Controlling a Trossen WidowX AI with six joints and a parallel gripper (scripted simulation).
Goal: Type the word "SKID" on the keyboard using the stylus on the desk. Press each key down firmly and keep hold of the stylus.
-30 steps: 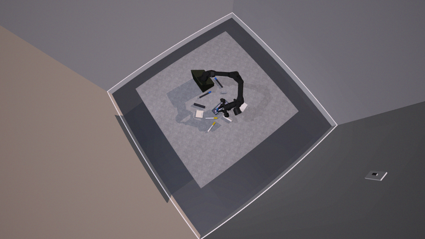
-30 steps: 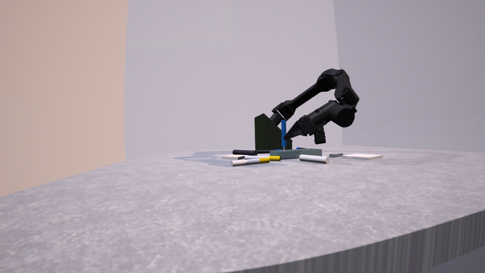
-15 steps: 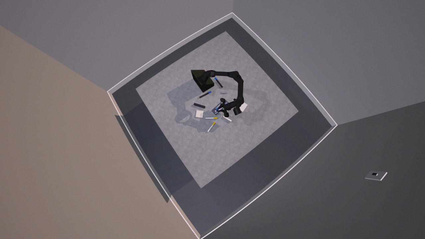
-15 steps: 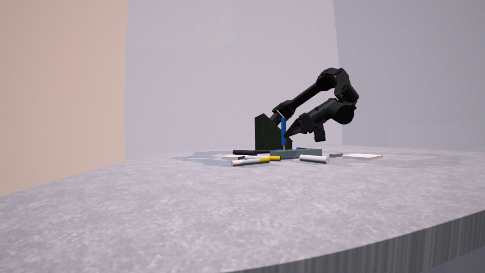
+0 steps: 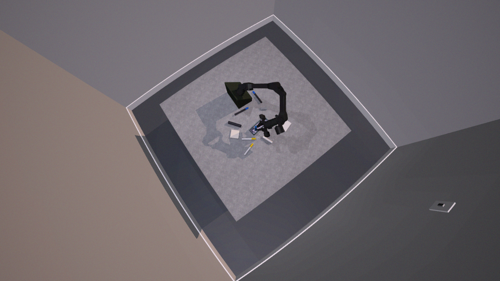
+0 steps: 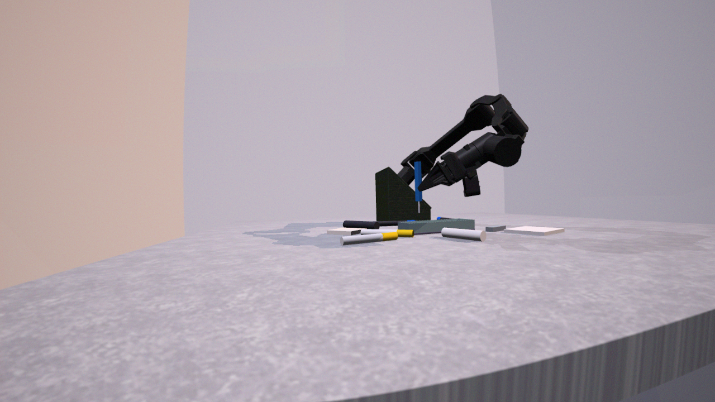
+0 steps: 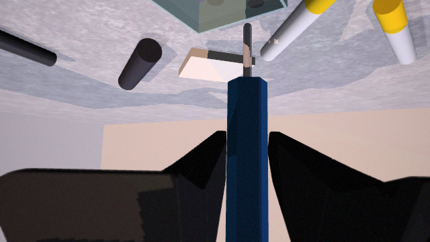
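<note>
Right now the white cylinder is 11 cm ahead of my gripper tip, 5 cm to the left of it and 9 cm below it. Also, from my gripper tip: black cylinder (16 cm behind, 12 cm to the right, 9 cm below); then small white square (8 cm behind, 16 cm to the right, 10 cm below); then blue stylus (1 cm below).
</note>
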